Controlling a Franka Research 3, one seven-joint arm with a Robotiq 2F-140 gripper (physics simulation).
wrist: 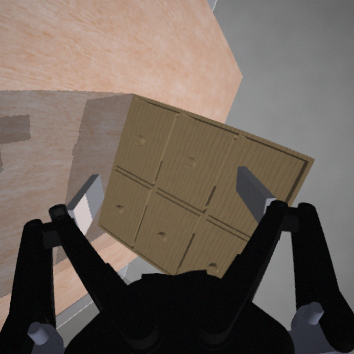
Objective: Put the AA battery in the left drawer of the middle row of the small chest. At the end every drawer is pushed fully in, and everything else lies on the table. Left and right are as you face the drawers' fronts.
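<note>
The small chest (196, 206) stands tilted across the middle of the wrist view, showing its brown drawer fronts in two columns of three. Its bottom row is toward the left of the picture and its top row toward the right. The left drawer of the middle row (200, 172) is the upper of the two middle fronts, with a small knob. The fronts look about flush. My gripper (169, 181) is open and empty, its fingers spread in front of the chest. The right finger covers part of the top-row left drawer, and the gripper body hides the chest's lower corner. The AA battery does not show.
The wooden table top (125, 40) spans the upper left, with its edge running down past the chest. Dark shadows lie on it left of the chest. Grey floor (300, 75) shows beyond the edge at the right.
</note>
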